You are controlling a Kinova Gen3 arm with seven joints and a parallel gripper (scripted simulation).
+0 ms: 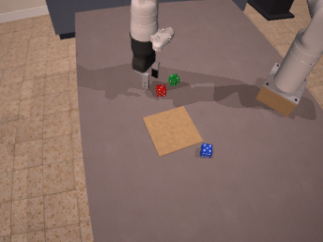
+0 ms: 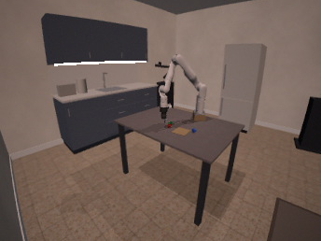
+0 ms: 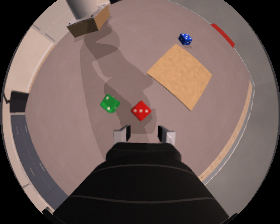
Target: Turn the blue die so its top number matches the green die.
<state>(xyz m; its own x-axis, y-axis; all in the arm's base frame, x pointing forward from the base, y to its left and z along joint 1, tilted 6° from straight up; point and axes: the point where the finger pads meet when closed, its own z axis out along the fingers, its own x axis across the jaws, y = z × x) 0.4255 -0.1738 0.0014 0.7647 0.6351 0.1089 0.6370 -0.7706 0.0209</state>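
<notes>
Now: the red die 4 cm below my hand, 3 cm behind it and 2 cm to the left of it. The rest, counted from my hand: blue die: 28 cm to the left, 7 cm behind, 4 cm below; then tan mat: 17 cm to the left, 6 cm below, 1 cm behind; then green die: 9 cm behind, 4 cm below, 1 cm to the right.
</notes>
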